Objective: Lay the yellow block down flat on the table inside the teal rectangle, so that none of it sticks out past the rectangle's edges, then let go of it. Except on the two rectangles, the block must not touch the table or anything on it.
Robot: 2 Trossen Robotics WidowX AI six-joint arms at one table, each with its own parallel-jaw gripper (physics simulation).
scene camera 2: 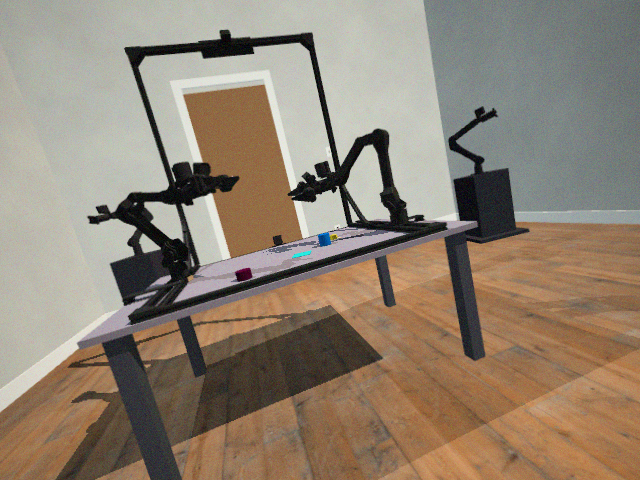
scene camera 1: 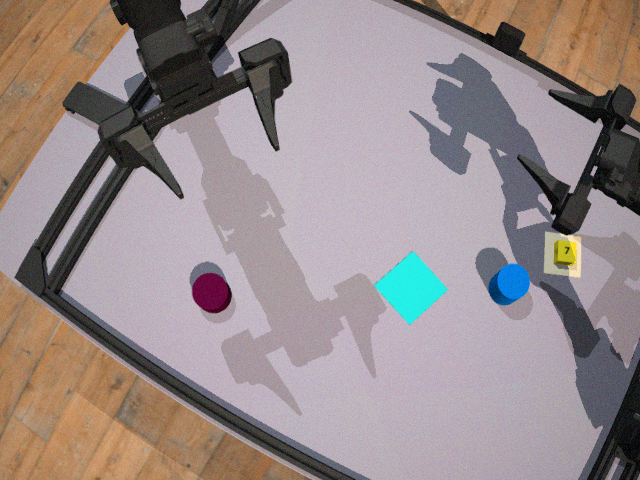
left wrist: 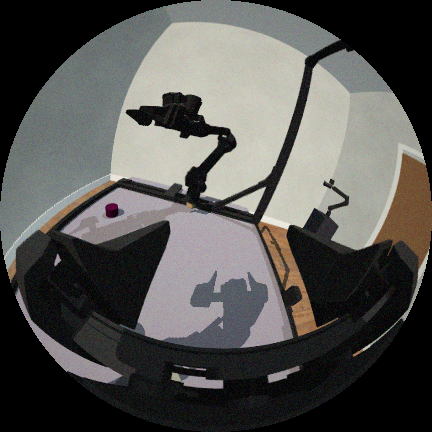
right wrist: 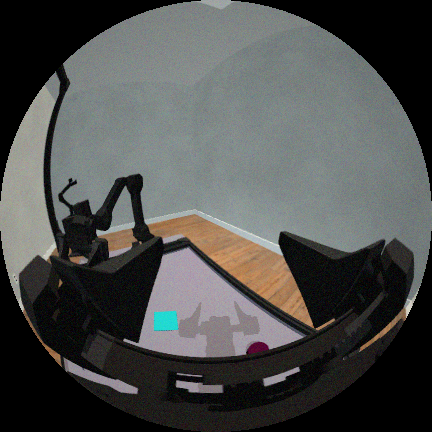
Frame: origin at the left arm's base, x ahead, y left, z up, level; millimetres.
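Seen in the pictures: left gripper, fingertip midpoint: [scene camera 2: 289,196] [scene camera 1: 533,123] [left wrist: 230,228]; right gripper, fingertip midpoint: [scene camera 2: 231,177] [scene camera 1: 229,172] [left wrist: 131,109] [right wrist: 222,240]; left arm's base, link origin: [scene camera 2: 400,224] [scene camera 1: 636,442]; right arm's base, link origin: [scene camera 2: 181,278] [left wrist: 191,200].
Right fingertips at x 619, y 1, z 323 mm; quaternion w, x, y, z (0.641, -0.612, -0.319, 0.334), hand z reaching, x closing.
Note:
Pixels of each thing's top centre, then the offset from my right fingertips to it. "spot": a spot on its surface instead.
- yellow block, top centre: [scene camera 1: 567,251] [scene camera 2: 332,235] dx -382, dy -217, dz -323 mm
- pale yellow rectangle, surface spot: [scene camera 1: 549,269] spot: dx -369, dy -184, dz -342 mm
- teal rectangle, surface spot: [scene camera 1: 410,288] [right wrist: 165,320] [scene camera 2: 301,254] spot: dx -187, dy -63, dz -341 mm
- blue cylinder, top centre: [scene camera 1: 513,281] [scene camera 2: 323,234] dx -313, dy -125, dz -294 mm
- maroon cylinder, top centre: [scene camera 1: 209,291] [right wrist: 258,349] [scene camera 2: 242,270] [left wrist: 111,206] dx +49, dy +71, dz -312 mm
The yellow block [scene camera 1: 564,252] [scene camera 2: 333,237], marked 7, rests on the pale yellow rectangle [scene camera 1: 549,269] at the right of scene camera 1. The teal rectangle [scene camera 1: 410,288] [scene camera 2: 301,254] [right wrist: 165,321] lies bare on the table, left of the block in scene camera 1. My left gripper [scene camera 1: 535,125] [scene camera 2: 292,195] [left wrist: 230,228] is open and empty, high above the table; in scene camera 1 one finger's base shows just above the block. My right gripper [scene camera 1: 229,172] [scene camera 2: 235,180] [right wrist: 222,240] is open and empty, high at the upper left of scene camera 1. The block cannot be made out in either wrist view.
A blue cylinder [scene camera 1: 509,284] [scene camera 2: 324,239] stands between the teal rectangle and the yellow block. A maroon cylinder [scene camera 1: 211,292] [scene camera 2: 243,274] [left wrist: 111,210] [right wrist: 258,348] stands farther left in scene camera 1. A black frame [scene camera 1: 191,401] runs along the table's edge.

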